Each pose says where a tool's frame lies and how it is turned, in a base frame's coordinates. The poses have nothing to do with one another.
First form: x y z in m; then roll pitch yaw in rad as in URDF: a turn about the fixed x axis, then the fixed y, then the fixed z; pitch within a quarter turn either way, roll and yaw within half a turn.
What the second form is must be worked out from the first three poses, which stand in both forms.
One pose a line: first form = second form
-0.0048, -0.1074, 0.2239, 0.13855, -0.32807, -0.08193 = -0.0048, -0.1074, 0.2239, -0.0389, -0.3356, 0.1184
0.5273, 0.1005, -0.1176, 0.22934, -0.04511, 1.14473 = 0.5273, 0.1005, -0.1176, 1.1369, 0.1900, 0.1368
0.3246, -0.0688, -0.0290, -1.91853, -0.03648, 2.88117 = 0.3246, -0.0688, -0.0290, -3.0851, -0.2569, 1.9306
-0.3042, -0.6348, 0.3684, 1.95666, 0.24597, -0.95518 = -0.3042, -0.6348, 0.3684, 0.3061, -0.9430, 2.2414
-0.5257, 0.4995, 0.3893, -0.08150, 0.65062, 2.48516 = -0.5257, 0.4995, 0.3893, 2.4071, -0.5561, -0.3660
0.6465, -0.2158, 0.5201, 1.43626, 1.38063, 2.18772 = 0.6465, -0.2158, 0.5201, 1.7320, 0.8214, -1.5336
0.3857, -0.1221, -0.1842, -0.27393, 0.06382, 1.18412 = 0.3857, -0.1221, -0.1842, 1.1740, -0.2294, -0.1639
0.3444, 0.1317, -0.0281, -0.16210, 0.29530, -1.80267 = 0.3444, 0.1317, -0.0281, -1.7934, 0.0912, 0.3235
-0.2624, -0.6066, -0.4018, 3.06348, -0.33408, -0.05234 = -0.2624, -0.6066, -0.4018, 0.0822, 0.3282, 3.0410
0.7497, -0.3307, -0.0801, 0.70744, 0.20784, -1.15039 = 0.7497, -0.3307, -0.0801, -1.0807, -0.5578, 0.5022
